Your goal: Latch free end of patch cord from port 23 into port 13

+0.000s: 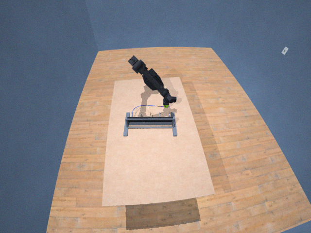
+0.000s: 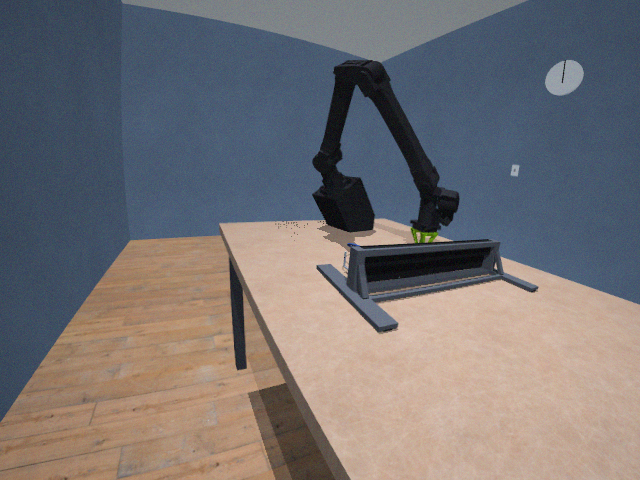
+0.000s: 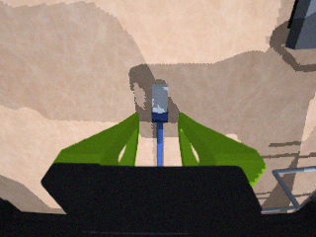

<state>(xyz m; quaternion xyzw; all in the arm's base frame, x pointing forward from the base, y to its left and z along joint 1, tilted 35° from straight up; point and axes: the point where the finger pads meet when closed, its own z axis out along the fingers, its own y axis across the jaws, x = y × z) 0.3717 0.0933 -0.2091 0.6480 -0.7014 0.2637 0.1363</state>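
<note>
The plug is 2 cm to the left of my hand.
</note>
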